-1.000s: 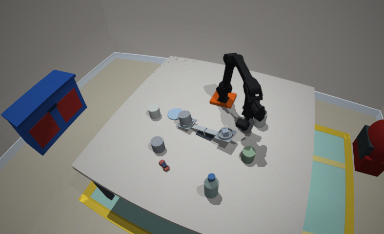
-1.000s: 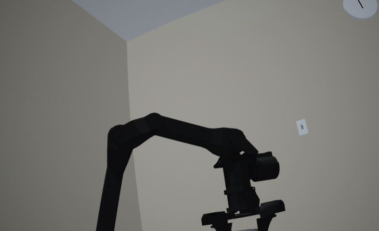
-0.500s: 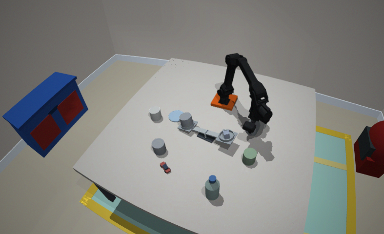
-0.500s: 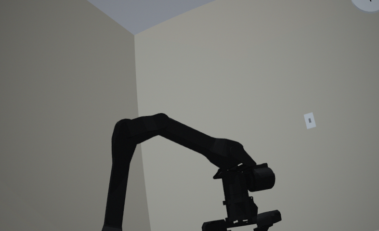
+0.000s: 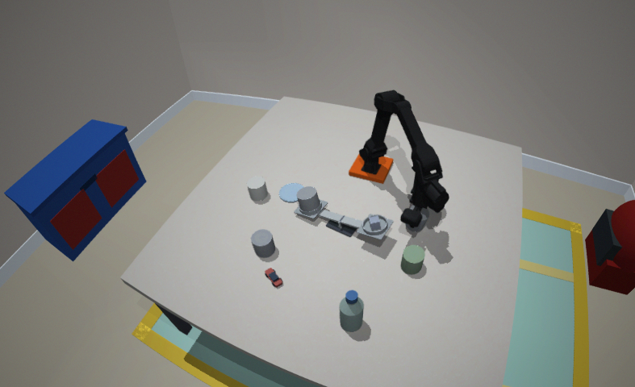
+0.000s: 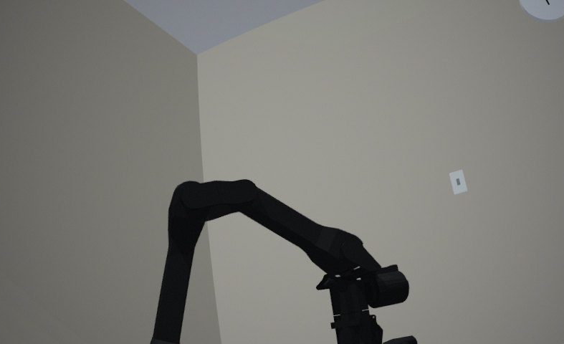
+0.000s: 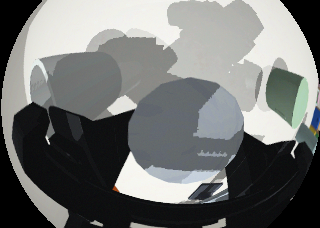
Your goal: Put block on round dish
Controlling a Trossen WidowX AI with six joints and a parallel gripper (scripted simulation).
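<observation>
My gripper tip is 110 mm short of the grey block, 120 mm to the left of it and 50 mm below it. Round my gripper tip: bottle 420 mm ahead, 60 mm to the right, 80 mm above; then pale blue round dish 20 mm ahead, 480 mm to the right, 30 mm below; then green cylinder 150 mm ahead, 20 mm to the left.
</observation>
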